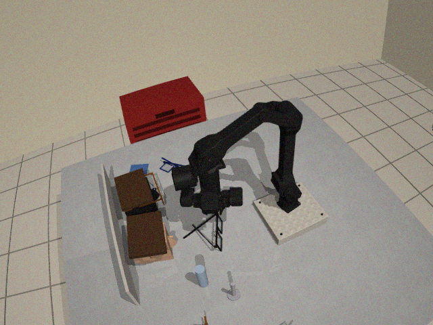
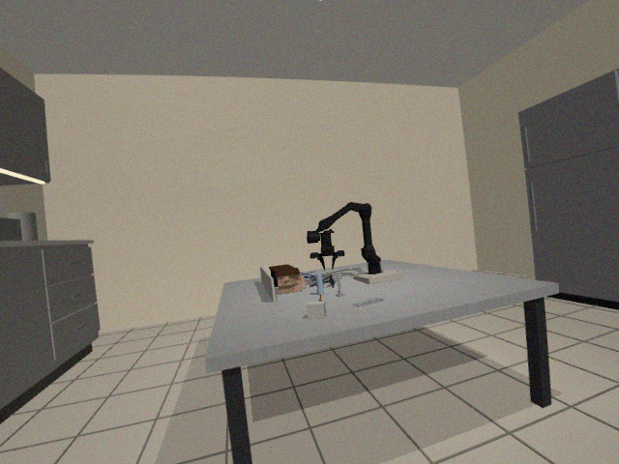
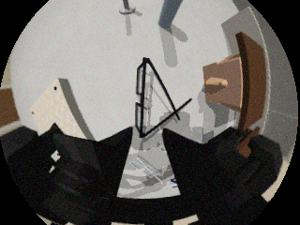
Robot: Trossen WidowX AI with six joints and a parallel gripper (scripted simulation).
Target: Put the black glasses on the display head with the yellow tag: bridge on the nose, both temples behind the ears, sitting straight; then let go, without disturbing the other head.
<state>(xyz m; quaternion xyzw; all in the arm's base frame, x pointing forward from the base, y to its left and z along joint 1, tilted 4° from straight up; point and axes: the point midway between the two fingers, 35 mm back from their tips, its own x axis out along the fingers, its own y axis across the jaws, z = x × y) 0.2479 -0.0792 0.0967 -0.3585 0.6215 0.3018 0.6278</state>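
The grey peg is 26 cm to the left of my gripper tip, 10 cm ahead of it and 6 cm below it. Also, from my gripper tip: light blue cylinder 17 cm to the left, 15 cm ahead, 3 cm below; then white board 31 cm ahead, 16 cm to the right, 2 cm below.
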